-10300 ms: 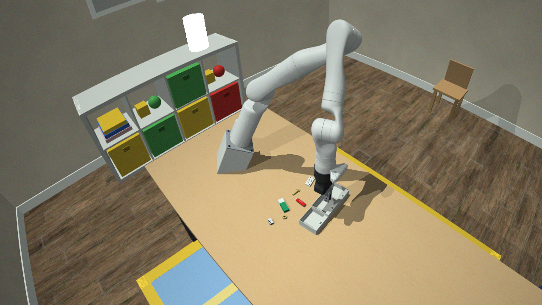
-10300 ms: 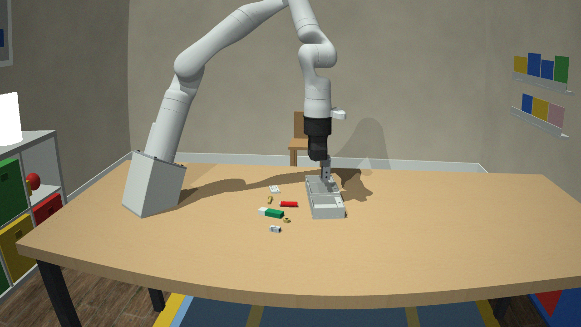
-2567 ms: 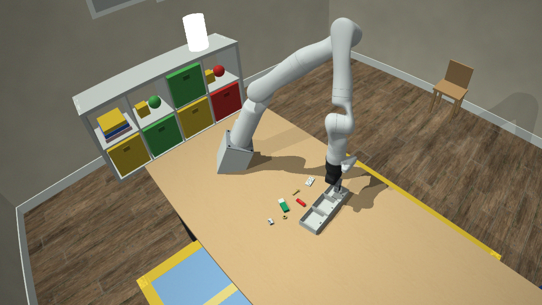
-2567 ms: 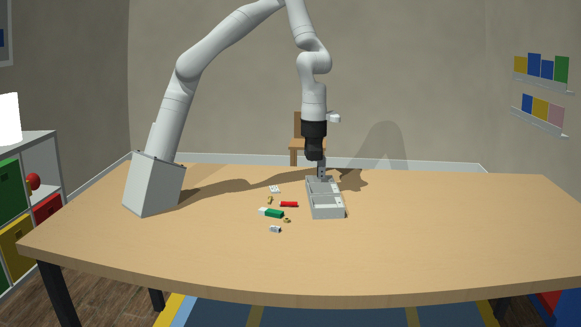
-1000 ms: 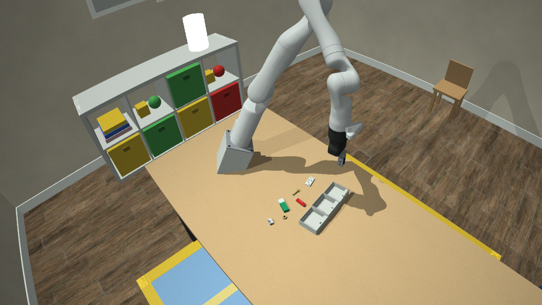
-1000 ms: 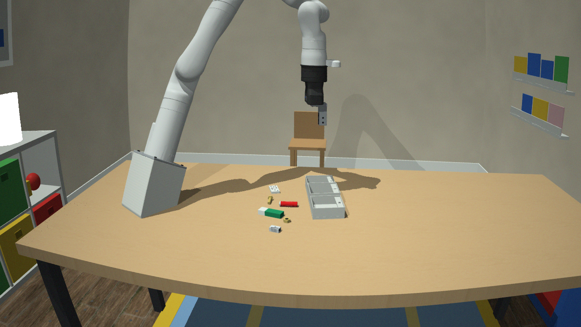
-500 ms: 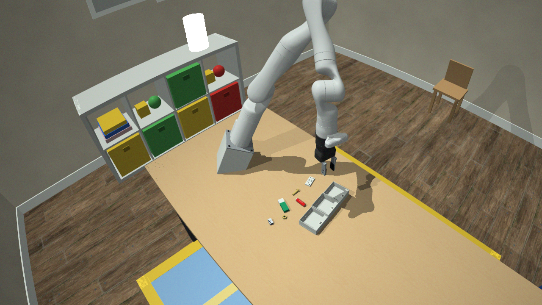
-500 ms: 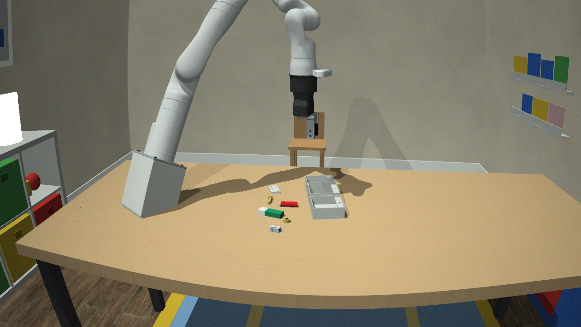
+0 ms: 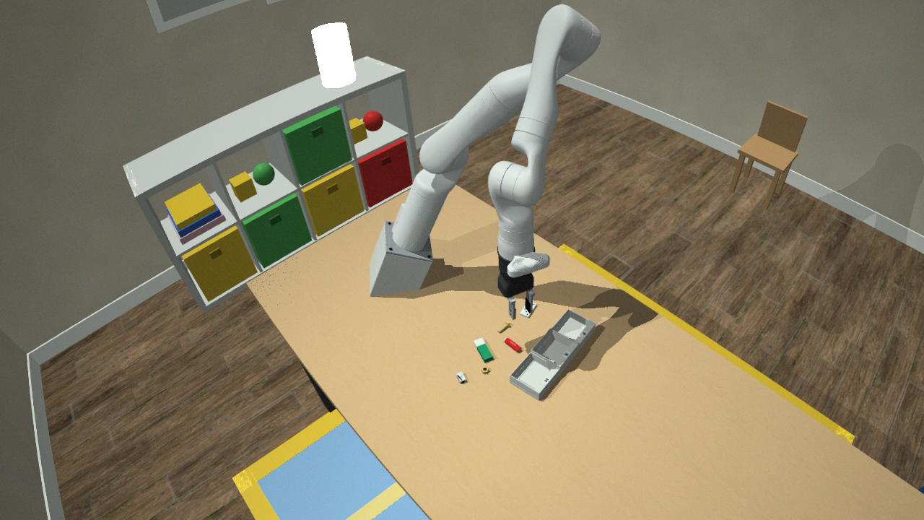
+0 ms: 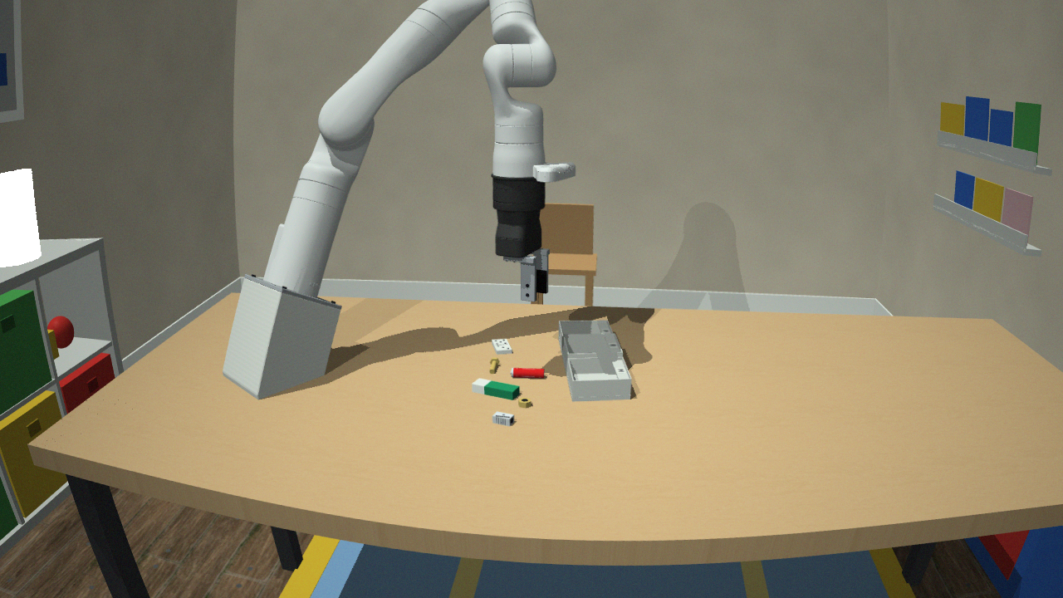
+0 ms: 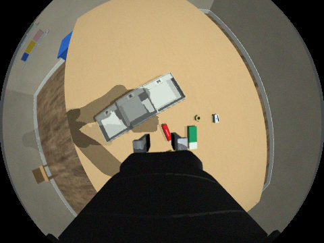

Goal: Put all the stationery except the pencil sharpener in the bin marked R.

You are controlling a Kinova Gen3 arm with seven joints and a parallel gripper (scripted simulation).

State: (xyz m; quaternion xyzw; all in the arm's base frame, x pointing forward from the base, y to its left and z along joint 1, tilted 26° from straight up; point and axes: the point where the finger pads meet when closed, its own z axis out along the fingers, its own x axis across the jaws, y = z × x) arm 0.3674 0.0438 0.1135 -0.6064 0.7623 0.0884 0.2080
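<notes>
Right now my hand is 130 mm above the green eraser, 80 mm to the left of it and 40 mm past it. Also, from my hand: brass bolt: 130 mm below, 60 mm behind; then tray: 120 mm below, 80 mm ahead, 50 mm to the left; then red cylinder: 130 mm below, 20 mm to the right, 10 mm behind.
</notes>
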